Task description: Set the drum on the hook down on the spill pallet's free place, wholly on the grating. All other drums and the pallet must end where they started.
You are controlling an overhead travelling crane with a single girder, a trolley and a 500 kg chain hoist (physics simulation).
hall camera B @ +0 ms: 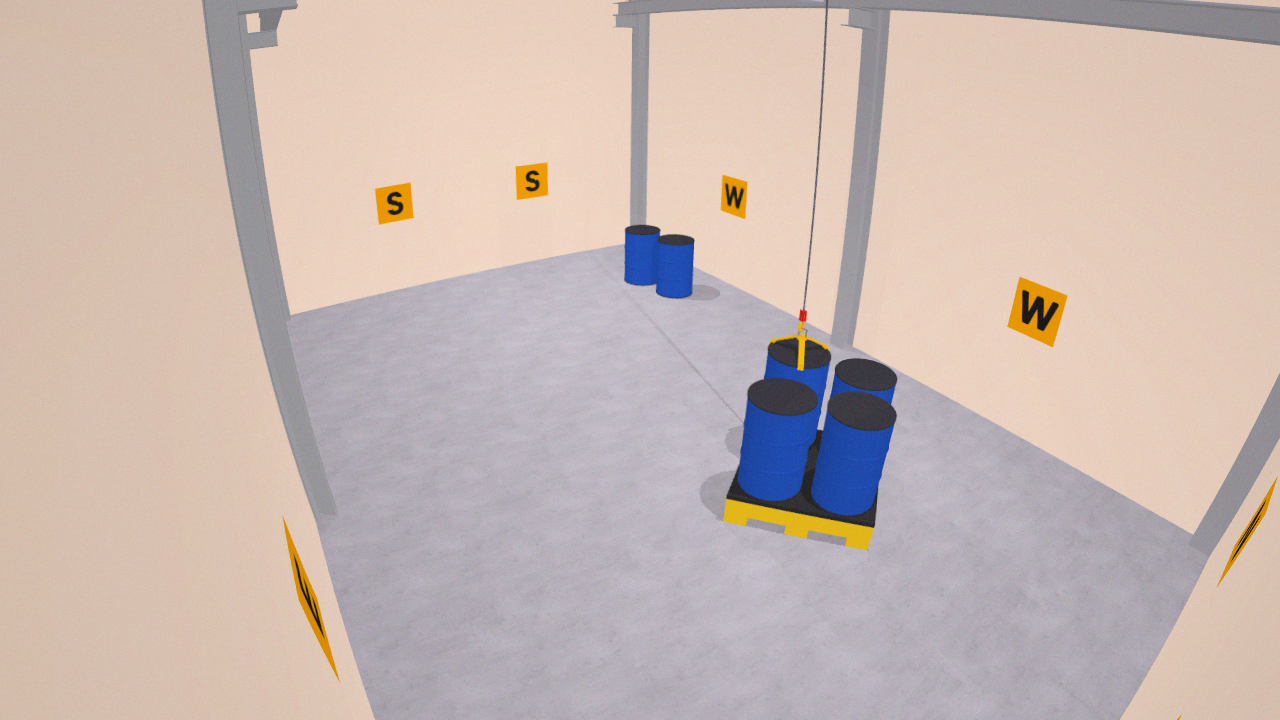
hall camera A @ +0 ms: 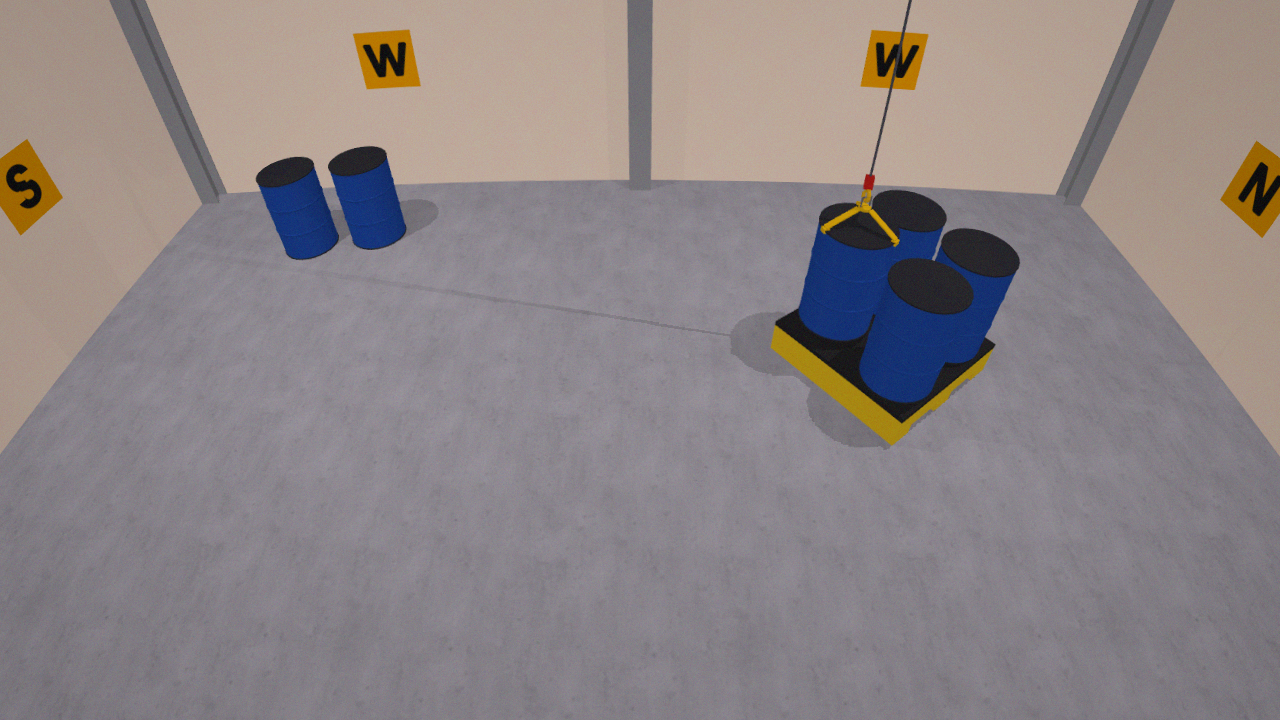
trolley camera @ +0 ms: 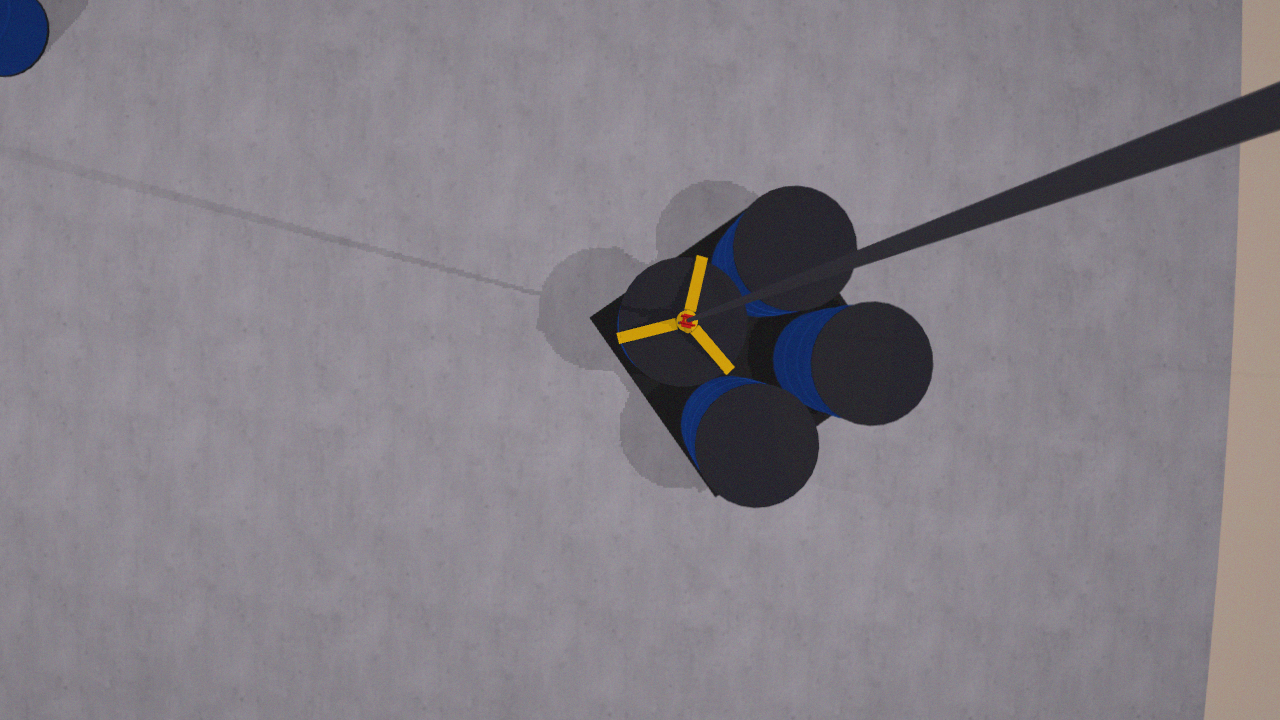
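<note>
The spill pallet (hall camera A: 832,385) (hall camera B: 796,521) (trolley camera: 606,316) is yellow with a black grating. My gripper (hall camera A: 860,235) (hall camera B: 799,351) (trolley camera: 686,320), a yellow three-armed lifter under the red hook block, has its claws at the rim of a blue drum (hall camera A: 845,291) (hall camera B: 812,374) (trolley camera: 662,358). This drum is upright over the pallet's left corner in the trolley view, its bottom at the grating; whether a thin gap remains cannot be told. Three other upright drums stand on the pallet: one (hall camera A: 917,331) (trolley camera: 756,445), one (hall camera A: 978,252) (trolley camera: 872,362) and one (hall camera A: 908,210) (trolley camera: 794,228).
Two more blue drums stand apart near the south-west corner, one (hall camera A: 299,214) (hall camera B: 640,257) and one (hall camera A: 368,205) (hall camera B: 674,268). The west wall with its grey columns (hall camera A: 640,98) (hall camera B: 863,179) is behind the pallet. The hoist chain (hall camera A: 886,116) (hall camera B: 814,179) rises from the hook.
</note>
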